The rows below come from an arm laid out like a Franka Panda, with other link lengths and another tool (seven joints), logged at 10 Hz.
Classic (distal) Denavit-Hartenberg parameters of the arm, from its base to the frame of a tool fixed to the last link. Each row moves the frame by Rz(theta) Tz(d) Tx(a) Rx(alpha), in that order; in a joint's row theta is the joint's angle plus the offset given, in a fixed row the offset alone. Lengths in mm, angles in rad.
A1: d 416.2  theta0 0  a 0  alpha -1.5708
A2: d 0  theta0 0  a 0  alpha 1.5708
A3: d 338.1  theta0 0  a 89.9  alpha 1.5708
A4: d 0  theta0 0  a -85  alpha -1.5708
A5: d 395.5  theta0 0  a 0  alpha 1.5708
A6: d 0  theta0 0  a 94.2  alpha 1.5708
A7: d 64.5  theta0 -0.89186  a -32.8  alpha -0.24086
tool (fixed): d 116.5  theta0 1.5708  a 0  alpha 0
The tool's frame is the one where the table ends.
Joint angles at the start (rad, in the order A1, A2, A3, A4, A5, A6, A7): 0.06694, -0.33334, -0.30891, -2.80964, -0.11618, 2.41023, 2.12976
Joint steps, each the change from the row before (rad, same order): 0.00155, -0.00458, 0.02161, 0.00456, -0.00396, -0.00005, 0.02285; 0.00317, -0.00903, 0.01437, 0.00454, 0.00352, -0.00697, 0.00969; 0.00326, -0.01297, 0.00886, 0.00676, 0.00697, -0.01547, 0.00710; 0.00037, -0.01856, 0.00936, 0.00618, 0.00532, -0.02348, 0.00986; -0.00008, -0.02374, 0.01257, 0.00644, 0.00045, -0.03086, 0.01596; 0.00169, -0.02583, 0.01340, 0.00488, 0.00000, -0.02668, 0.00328
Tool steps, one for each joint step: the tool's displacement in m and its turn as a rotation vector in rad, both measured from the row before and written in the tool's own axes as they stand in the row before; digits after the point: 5 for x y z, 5 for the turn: -0.00398, 0.00570, -0.00459, 0.01318, -0.00589, 0.00185; -0.00214, 0.00488, -0.00526, 0.00508, -0.00593, -0.00287; -0.00087, 0.00369, -0.00665, -0.00145, -0.00489, 0.00064; 0.00096, 0.00347, -0.00744, -0.00295, -0.00193, 0.00407; 0.00216, 0.00440, -0.00857, 0.00048, 0.00103, 0.00497; 0.00254, 0.00485, -0.00879, 0.00624, -0.00332, -0.00956
